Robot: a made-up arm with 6 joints.
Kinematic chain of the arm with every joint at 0, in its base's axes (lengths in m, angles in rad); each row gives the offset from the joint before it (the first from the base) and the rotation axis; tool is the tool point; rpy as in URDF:
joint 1: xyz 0 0 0.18 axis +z
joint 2: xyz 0 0 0 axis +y
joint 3: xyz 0.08 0 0.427 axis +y
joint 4: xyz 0.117 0 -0.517 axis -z
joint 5: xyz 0 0 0 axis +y
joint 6: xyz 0.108 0 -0.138 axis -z
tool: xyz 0 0 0 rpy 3.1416 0 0
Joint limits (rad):
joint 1: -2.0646..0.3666
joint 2: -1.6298..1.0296
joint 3: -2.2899..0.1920
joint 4: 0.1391..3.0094
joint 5: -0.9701..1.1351
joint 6: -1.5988..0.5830
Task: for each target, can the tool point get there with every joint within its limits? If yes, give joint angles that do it. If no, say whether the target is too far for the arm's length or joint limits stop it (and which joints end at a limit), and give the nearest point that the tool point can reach.
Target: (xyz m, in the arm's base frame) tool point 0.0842 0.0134 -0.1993
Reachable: yes | joints -0.1273 0.7019 -0.1506 1.8992 0.8092 -1.4315
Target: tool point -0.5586 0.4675 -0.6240
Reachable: no: joint limits stop it (at a limit: joint 1, joint 2) | nearest point -0.1610 -0.0111 -0.2222 | short by 0.741 m
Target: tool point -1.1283 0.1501 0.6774
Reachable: no: too far | nearest point -1.0138 0.1349 0.6269 | short by 0.126 m
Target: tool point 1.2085 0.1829 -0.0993
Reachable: no: too far | nearest point 1.0191 0.1542 0.0019 | short by 0.217 m
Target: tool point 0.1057 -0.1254 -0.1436
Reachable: yes | joints -0.9829 0.3779 -0.1518 0.5610 0.8630 -0.5058
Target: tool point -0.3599 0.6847 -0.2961
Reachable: no: joint limits stop it (at a limit: joint 2, joint 3, joint 4) | nearest point -0.0919 0.1749 -0.0291 | short by 0.635 m
